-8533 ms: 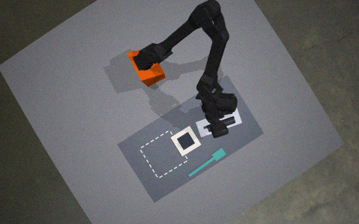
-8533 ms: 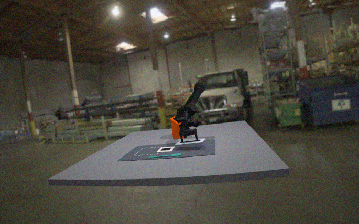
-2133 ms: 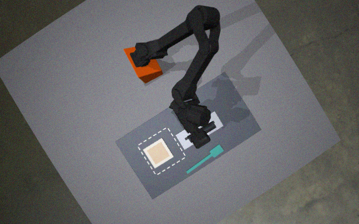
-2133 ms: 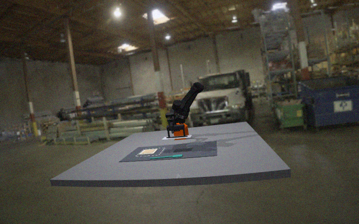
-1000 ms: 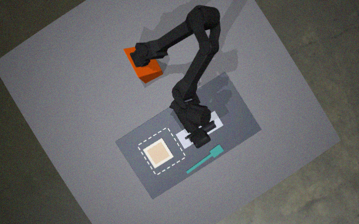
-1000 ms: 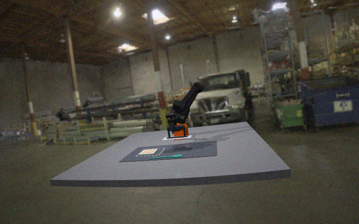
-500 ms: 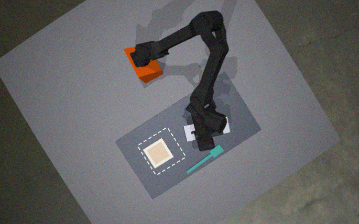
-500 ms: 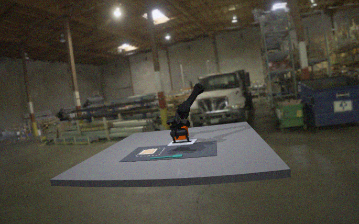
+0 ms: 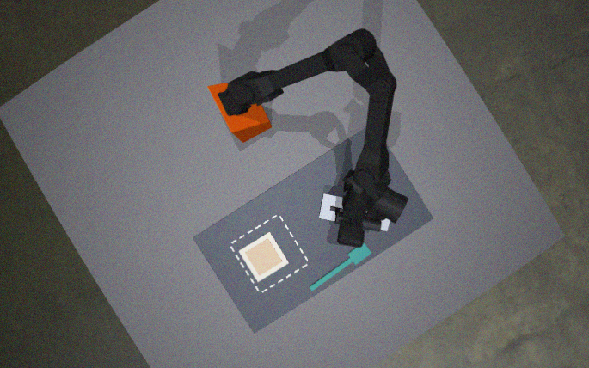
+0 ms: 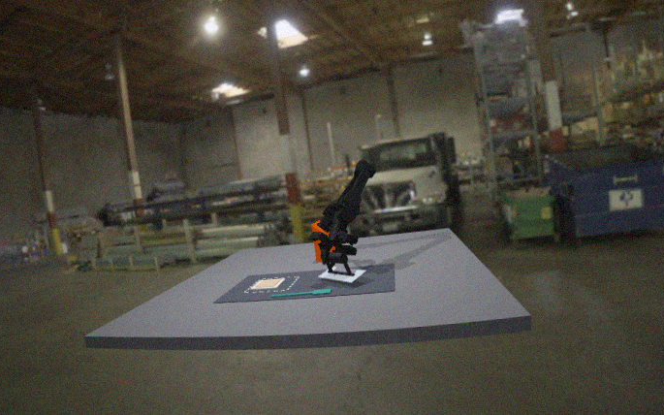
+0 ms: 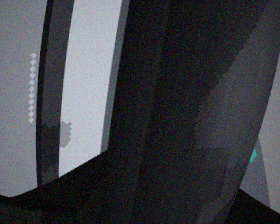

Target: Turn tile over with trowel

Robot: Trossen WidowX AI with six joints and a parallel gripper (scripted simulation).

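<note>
Now: the dark mat 9 cm to the right of my gripper tip, 9 cm below it and 2 cm behind it. Also, from my gripper tip: tile: 26 cm to the right, 6 cm below, 1 cm behind; teal trowel: 11 cm ahead, 6 cm below, 5 cm to the right.
</note>
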